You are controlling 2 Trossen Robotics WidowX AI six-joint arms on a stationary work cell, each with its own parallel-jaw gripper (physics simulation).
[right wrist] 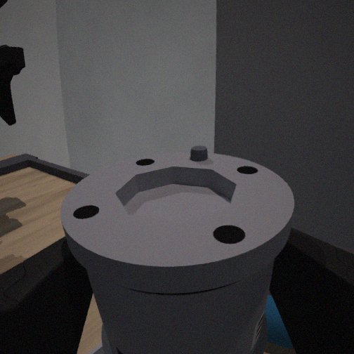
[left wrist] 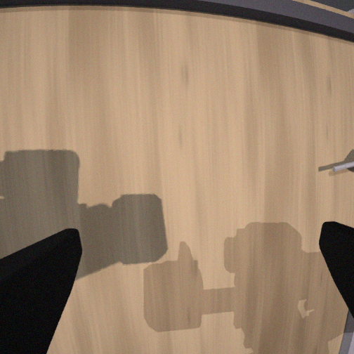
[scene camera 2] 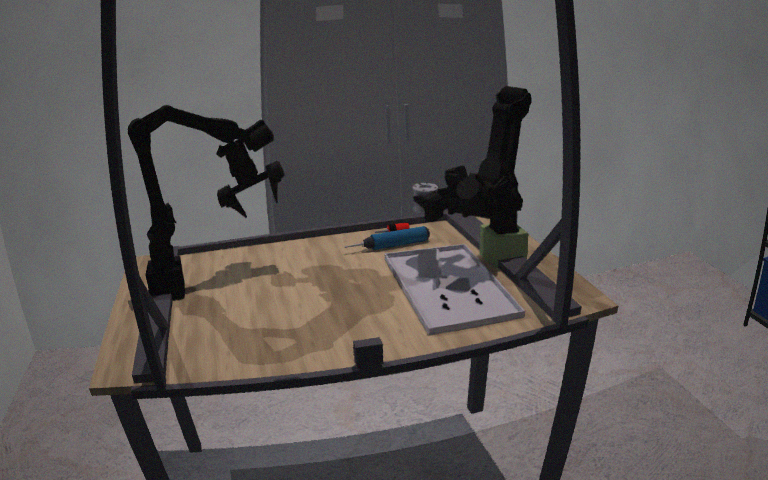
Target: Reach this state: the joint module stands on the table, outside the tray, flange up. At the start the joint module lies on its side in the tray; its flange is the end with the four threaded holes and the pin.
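Places are measured from the left arm's base along level axes (x back, y left, z down), in metres.
Where they show: left gripper, fingertip midpoint: (scene camera 2: 261,209); right gripper, fingertip midpoint: (scene camera 2: 420,195); left arm's base, origin of the base link: (scene camera 2: 162,264); right arm's base, origin of the base link: (scene camera 2: 504,229).
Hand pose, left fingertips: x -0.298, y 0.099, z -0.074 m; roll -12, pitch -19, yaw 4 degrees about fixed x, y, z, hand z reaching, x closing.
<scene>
Each offset is from my left fingertips to the centre of the thing. Level surfaces: height alone.
The joint module {dx -0.402, dy -0.124, dz -0.013 m} (scene camera 2: 424,187) (right wrist: 175,245) is light grey and round, held in the air above the table's back right part. It is about upright with its flange up; the threaded holes and pin show in the right wrist view. My right gripper (scene camera 2: 423,201) (right wrist: 177,231) is shut on its body below the flange. The module's lower end is mostly hidden. The shallow grey tray {dx -0.395, dy -0.297, dz +0.145 m} (scene camera 2: 475,323) lies below and nearer the front on the table {dz +0.154 m} (scene camera 2: 317,254). My left gripper (scene camera 2: 261,208) (left wrist: 202,239) is open and empty, high above the table's left part.
A blue tool with a thin shaft {dx -0.336, dy +0.000, dz +0.134 m} (scene camera 2: 399,238) (right wrist: 279,325) lies behind the tray, with a red-handled tool {dx -0.372, dy +0.075, dz +0.136 m} (scene camera 2: 400,226) behind it. Several small black screws {dx -0.355, dy -0.364, dz +0.145 m} (scene camera 2: 444,297) lie in the tray. A black block {dx -0.122, dy -0.572, dz +0.122 m} (scene camera 2: 368,353) stands at the front edge. Dark frame posts (scene camera 2: 568,169) flank the table.
</scene>
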